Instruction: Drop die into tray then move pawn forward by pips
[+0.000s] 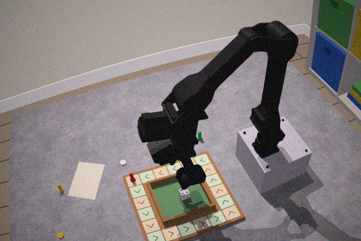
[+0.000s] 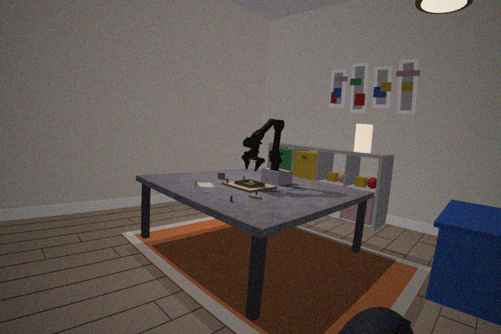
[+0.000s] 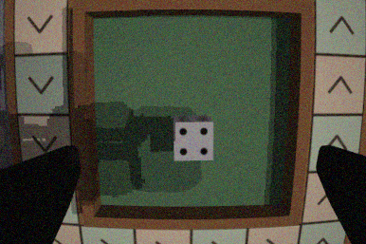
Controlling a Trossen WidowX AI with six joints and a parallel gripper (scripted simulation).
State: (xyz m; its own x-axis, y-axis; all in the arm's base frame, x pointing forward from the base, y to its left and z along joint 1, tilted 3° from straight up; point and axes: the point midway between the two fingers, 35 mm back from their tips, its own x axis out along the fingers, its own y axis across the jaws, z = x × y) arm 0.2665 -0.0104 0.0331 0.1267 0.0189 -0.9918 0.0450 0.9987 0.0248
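Right now my gripper tip is 120 mm to the left of the red pawn, 110 mm short of it and 90 mm above it. From my gripper tip the other things lie so: white die (90 mm below, 10 mm behind); then green dice tray (110 mm below); then green pawn (210 mm to the right, 150 mm behind, 100 mm below).
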